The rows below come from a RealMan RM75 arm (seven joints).
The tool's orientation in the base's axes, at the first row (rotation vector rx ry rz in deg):
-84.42 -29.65 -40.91
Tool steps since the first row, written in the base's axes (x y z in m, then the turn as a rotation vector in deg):
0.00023 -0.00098 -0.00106 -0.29 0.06 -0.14
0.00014 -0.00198 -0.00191 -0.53 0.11 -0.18
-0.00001 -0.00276 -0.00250 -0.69 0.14 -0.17
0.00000 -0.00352 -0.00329 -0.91 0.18 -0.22
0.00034 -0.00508 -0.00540 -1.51 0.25 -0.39
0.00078 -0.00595 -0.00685 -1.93 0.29 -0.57
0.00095 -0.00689 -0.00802 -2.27 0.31 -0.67
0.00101 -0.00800 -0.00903 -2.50 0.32 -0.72
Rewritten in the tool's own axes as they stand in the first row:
-0.00048 0.00095 -0.00100 -0.31 -0.11 0.02
-0.00102 0.00153 -0.00205 -0.51 -0.25 0.04
-0.00146 0.00187 -0.00287 -0.62 -0.37 0.05
-0.00192 0.00247 -0.00367 -0.81 -0.50 0.07
-0.00300 0.00426 -0.00529 -1.36 -0.80 0.06
-0.00361 0.00563 -0.00618 -1.78 -0.98 0.04
-0.00421 0.00662 -0.00715 -2.09 -1.15 0.02
-0.00476 0.00742 -0.00830 -2.29 -1.27 0.00

